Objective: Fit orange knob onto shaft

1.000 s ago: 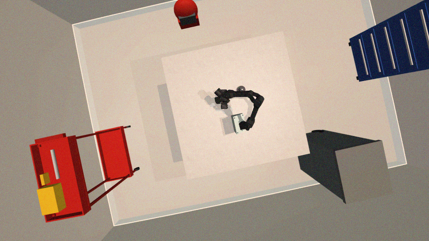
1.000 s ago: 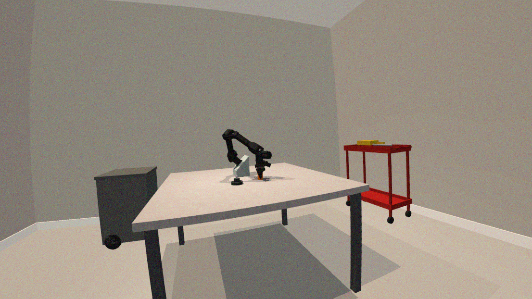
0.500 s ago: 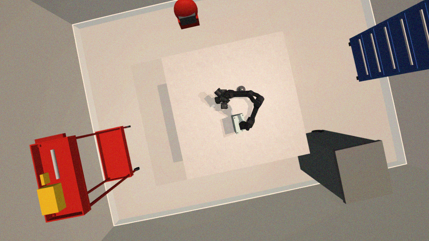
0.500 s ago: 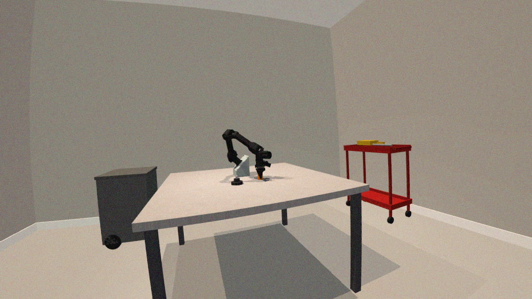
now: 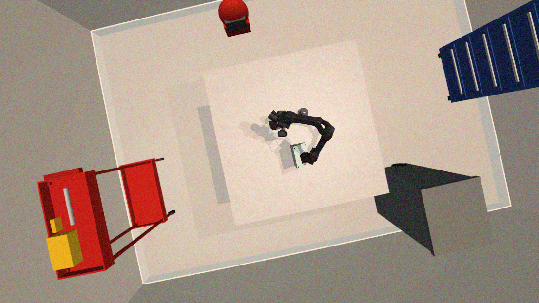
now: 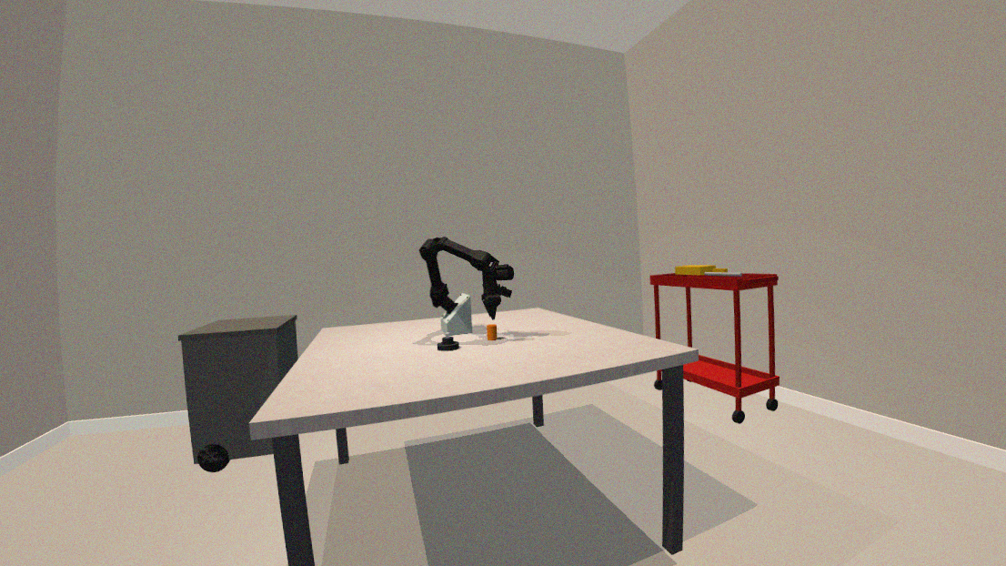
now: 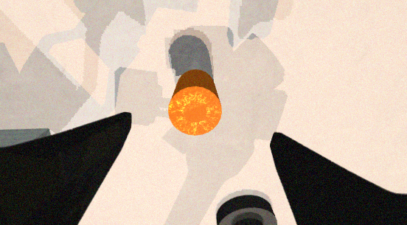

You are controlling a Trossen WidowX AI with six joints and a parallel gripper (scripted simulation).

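Right now the orange knob is 1 cm behind my gripper tip and 5 cm below it. From my gripper tip the other things lie so: dark round pedestal: 4 cm ahead, 21 cm to the right, 6 cm below.
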